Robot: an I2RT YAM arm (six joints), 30 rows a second.
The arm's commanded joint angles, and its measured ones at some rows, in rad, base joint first. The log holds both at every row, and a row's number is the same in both.
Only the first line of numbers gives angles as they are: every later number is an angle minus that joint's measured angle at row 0.
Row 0, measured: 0.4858, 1.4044, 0.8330, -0.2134, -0.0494, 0.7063
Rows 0 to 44, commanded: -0.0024, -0.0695, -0.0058, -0.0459, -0.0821, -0.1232; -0.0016, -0.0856, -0.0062, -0.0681, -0.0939, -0.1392; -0.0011, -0.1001, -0.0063, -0.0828, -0.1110, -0.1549; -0.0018, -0.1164, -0.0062, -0.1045, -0.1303, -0.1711; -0.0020, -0.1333, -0.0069, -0.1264, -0.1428, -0.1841; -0.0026, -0.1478, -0.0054, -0.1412, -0.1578, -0.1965; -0.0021, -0.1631, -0.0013, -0.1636, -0.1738, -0.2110; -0.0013, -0.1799, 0.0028, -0.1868, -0.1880, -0.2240; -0.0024, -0.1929, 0.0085, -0.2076, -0.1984, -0.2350; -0.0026, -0.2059, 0.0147, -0.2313, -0.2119, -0.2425; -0.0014, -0.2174, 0.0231, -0.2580, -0.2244, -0.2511; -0.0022, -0.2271, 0.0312, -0.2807, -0.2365, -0.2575; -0.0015, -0.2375, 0.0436, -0.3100, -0.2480, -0.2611; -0.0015, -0.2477, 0.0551, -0.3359, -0.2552, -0.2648; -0.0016, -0.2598, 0.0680, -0.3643, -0.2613, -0.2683; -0.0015, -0.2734, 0.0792, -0.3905, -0.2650, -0.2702; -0.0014, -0.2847, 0.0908, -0.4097, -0.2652, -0.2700; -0.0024, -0.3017, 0.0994, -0.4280, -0.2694, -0.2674; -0.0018, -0.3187, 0.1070, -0.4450, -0.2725, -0.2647; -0.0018, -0.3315, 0.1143, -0.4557, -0.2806, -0.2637; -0.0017, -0.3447, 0.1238, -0.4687, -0.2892, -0.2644; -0.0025, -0.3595, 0.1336, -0.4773, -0.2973, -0.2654; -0.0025, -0.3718, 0.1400, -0.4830, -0.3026, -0.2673; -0.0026, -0.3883, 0.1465, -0.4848, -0.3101, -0.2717; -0.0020, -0.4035, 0.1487, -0.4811, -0.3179, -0.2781; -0.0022, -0.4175, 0.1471, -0.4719, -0.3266, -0.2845; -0.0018, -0.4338, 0.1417, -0.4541, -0.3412, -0.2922; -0.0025, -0.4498, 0.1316, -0.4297, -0.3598, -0.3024; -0.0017, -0.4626, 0.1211, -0.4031, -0.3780, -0.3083; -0.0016, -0.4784, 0.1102, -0.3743, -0.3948, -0.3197; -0.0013, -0.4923, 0.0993, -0.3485, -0.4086, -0.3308; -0.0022, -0.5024, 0.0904, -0.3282, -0.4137, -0.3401; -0.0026, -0.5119, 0.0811, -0.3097, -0.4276, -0.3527; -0.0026, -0.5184, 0.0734, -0.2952, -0.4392, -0.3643; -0.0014, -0.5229, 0.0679, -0.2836, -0.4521, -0.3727; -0.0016, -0.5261, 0.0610, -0.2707, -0.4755, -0.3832; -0.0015, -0.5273, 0.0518, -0.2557, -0.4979, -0.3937; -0.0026, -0.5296, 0.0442, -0.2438, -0.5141, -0.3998; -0.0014, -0.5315, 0.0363, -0.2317, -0.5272, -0.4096; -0.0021, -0.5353, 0.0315, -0.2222, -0.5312, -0.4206; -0.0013, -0.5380, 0.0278, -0.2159, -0.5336, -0.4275; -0.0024, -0.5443, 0.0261, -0.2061, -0.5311, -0.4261; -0.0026, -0.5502, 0.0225, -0.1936, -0.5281, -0.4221; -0.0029, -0.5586, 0.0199, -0.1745, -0.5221, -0.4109; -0.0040, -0.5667, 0.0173, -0.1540, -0.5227, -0.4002
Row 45, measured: 0.0000, -0.5287, 0.0240, -0.2743, -0.4982, -0.3861
